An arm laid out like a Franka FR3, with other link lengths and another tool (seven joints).
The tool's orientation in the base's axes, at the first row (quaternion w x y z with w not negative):
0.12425 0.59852 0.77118 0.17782
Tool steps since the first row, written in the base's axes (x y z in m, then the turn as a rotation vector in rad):
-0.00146 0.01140 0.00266 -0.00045 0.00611 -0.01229
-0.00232 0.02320 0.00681 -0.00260 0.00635 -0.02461
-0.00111 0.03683 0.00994 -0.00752 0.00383 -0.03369
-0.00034 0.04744 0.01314 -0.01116 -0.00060 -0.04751
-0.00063 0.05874 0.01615 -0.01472 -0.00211 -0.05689
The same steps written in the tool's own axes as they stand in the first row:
0.01145 0.00235 -0.00157 0.00576 -0.00425 0.01172
0.02317 0.00595 -0.00420 0.00628 -0.01130 0.02204
0.03612 0.01134 -0.00483 0.00489 -0.02002 0.02796
0.04625 0.01571 -0.00609 0.00123 -0.03004 0.03845
0.05732 0.01922 -0.00751 0.00047 -0.03747 0.04532

